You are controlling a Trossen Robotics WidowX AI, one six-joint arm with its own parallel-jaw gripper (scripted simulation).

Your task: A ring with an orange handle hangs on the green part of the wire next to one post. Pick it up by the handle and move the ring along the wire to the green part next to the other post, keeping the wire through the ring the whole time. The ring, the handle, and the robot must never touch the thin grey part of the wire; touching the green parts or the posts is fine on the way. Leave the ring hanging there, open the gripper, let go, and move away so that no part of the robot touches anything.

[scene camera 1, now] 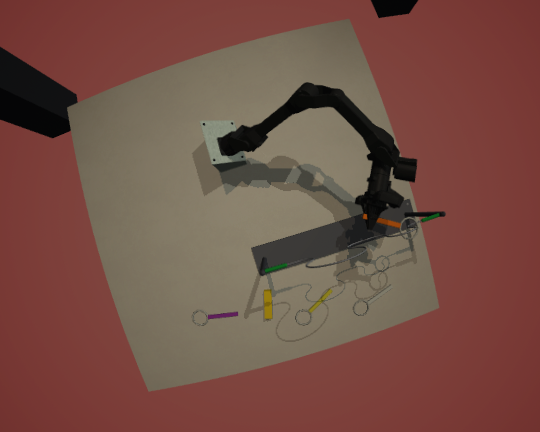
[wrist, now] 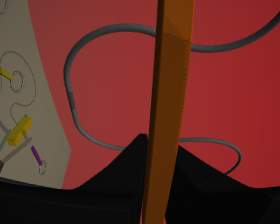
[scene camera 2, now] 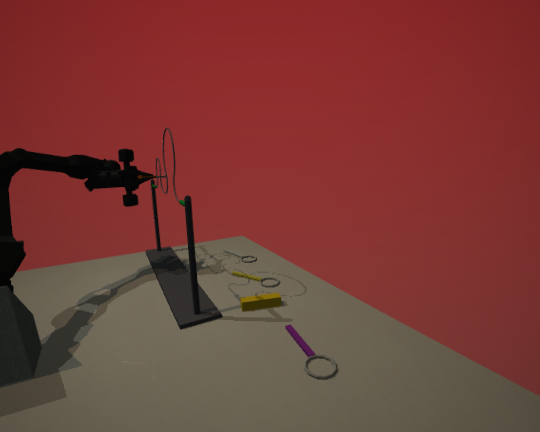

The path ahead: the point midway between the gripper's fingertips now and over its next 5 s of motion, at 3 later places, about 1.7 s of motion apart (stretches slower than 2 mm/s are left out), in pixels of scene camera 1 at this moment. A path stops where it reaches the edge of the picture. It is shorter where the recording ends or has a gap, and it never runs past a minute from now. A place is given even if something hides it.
My gripper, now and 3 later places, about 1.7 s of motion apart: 369, 229; 372, 227; 393, 219; 420, 212
